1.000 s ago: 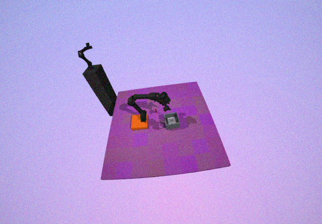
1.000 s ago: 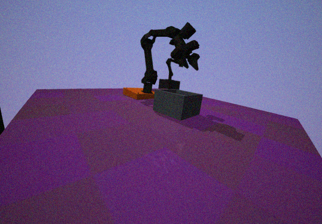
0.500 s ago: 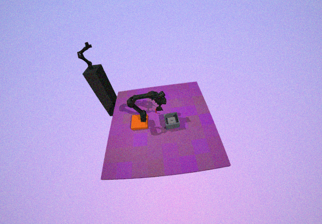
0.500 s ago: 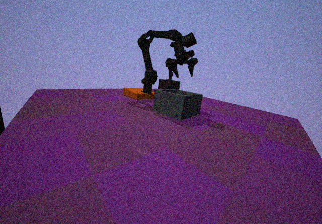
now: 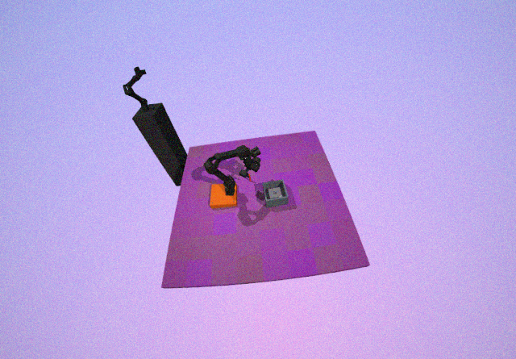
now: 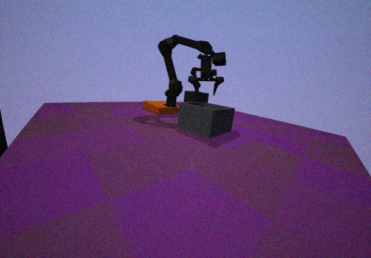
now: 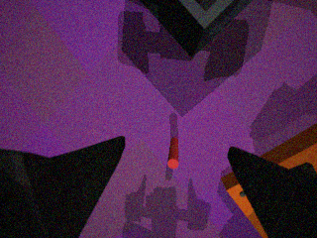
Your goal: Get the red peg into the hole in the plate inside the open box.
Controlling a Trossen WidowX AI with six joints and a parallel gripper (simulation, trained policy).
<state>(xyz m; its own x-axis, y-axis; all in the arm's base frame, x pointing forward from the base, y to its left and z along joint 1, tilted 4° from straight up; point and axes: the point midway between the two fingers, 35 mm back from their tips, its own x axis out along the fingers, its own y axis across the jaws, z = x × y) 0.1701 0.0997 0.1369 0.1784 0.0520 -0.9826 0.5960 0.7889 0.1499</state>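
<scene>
Now: the red peg 80 mm below my gripper tip, 40 mm behind it and 30 mm to the left of it. Round my gripper tip: grey box 170 mm ahead, 140 mm to the right, 100 mm below.
</scene>
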